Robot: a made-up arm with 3 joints. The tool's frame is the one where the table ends. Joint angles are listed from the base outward.
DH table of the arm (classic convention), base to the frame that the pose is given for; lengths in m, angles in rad. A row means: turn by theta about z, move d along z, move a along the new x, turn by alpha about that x. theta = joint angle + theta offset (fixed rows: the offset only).
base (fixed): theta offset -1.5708  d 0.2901  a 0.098  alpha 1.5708
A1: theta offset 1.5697  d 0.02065  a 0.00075  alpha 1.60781
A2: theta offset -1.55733  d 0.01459  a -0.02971  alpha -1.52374
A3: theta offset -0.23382  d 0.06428  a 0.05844  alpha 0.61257
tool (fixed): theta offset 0.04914  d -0.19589  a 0  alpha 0
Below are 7 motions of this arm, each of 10 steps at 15 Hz.
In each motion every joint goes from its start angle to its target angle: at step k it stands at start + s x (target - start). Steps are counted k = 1, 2, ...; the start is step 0. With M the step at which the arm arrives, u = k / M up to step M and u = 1 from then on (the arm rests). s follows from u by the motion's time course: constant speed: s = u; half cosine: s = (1 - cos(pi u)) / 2; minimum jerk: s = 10 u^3 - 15 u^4 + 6 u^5.
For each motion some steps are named. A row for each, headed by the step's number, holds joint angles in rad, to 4 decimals.
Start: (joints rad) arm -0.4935 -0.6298 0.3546
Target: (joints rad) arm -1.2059 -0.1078 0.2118
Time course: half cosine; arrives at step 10
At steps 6, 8, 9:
6: -0.9598 -0.2881 0.2611
8: -1.1379 -0.1576 0.2254
9: -1.1885 -0.1206 0.2153

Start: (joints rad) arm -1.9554 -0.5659 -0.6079
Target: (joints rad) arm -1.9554 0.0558 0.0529
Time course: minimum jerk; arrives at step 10
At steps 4, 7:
4: -1.9554 -0.3685 -0.3981
7: -1.9554 -0.0456 -0.0549

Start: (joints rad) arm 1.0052 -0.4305 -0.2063
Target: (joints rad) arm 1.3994 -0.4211 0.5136
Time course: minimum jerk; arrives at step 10
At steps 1, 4, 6, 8, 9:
1: 1.0086 -0.4304 -0.2001
4: 1.1303 -0.4275 0.0222
6: 1.2743 -0.4241 0.2851
8: 1.3766 -0.4216 0.4719
9: 1.3960 -0.4212 0.5074

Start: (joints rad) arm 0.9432 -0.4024 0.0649
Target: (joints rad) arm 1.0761 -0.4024 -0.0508
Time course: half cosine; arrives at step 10
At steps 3, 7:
3: 0.9706 -0.4024 0.0411
7: 1.0487 -0.4024 -0.0270

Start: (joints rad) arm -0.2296 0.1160 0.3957
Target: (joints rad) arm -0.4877 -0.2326 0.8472
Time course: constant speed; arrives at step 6
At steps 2, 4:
2: -0.3156 -0.0002 0.5462
4: -0.4017 -0.1164 0.6967

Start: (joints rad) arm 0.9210 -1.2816 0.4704
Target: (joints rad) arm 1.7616 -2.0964 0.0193
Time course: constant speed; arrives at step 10
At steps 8, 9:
8: 1.5935 -1.9334 0.1095
9: 1.6775 -2.0149 0.0644

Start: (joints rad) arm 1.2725 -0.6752 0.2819
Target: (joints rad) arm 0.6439 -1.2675 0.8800
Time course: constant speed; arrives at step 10
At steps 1, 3, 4, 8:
1: 1.2096 -0.7344 0.3417
3: 1.0839 -0.8529 0.4613
4: 1.0211 -0.9121 0.5211
8: 0.7696 -1.1490 0.7604

